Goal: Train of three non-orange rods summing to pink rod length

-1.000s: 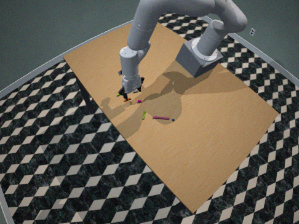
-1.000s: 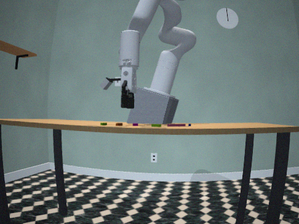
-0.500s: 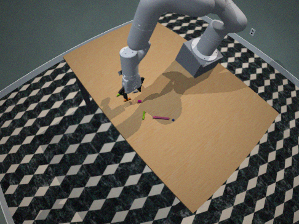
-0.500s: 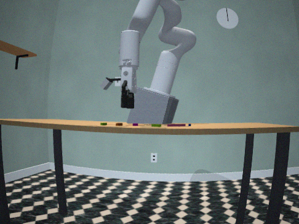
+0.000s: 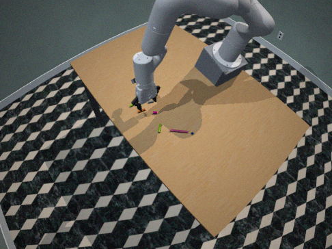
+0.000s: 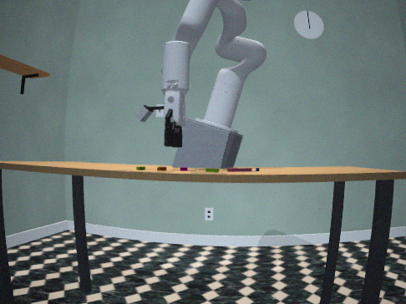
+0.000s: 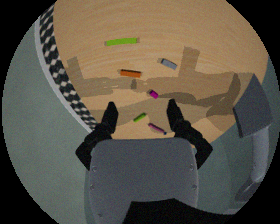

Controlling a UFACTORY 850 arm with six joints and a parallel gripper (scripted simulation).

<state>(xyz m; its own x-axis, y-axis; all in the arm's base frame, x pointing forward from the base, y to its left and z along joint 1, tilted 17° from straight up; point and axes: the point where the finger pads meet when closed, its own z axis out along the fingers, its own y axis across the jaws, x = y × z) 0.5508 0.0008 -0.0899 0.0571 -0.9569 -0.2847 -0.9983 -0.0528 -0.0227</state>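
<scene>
Right now the blue rod is 110 mm behind my hand, 240 mm to the left of it and 80 mm below it. The rest, counted from my hand: magenta rod 30 mm behind, 20 mm to the left, 80 mm below; orange rod 20 mm ahead, 30 mm to the right, 80 mm below; grey rod 50 mm behind, 50 mm to the right, 80 mm below.
</scene>
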